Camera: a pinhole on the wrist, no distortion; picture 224 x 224 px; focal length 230.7 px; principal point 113.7 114.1 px. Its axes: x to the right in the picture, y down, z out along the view. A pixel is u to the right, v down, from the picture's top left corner.
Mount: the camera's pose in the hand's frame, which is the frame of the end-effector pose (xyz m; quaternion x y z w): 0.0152 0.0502 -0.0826 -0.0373 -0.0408 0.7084 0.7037
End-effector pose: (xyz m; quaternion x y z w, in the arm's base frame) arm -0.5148 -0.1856 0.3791 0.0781 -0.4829 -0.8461 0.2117
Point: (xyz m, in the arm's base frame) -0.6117 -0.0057 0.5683
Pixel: 117.0 83.5
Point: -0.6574 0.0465 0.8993
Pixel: 214.7 67.6
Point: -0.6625 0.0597 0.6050
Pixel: 110.0 74.0
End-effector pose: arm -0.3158 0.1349 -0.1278 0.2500 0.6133 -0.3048 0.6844
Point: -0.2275 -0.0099 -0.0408
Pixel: 38.0 159.0
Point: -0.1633 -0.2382 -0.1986
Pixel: 10.6 32.5
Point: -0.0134 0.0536 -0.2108
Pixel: 196.1 20.3
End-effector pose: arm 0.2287 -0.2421 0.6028 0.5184 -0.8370 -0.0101 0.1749
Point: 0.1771 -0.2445 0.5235
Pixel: 85.1 108.5
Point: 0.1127 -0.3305 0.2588
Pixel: 84.6 82.9
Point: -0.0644 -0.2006 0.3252
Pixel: 206.0 94.5
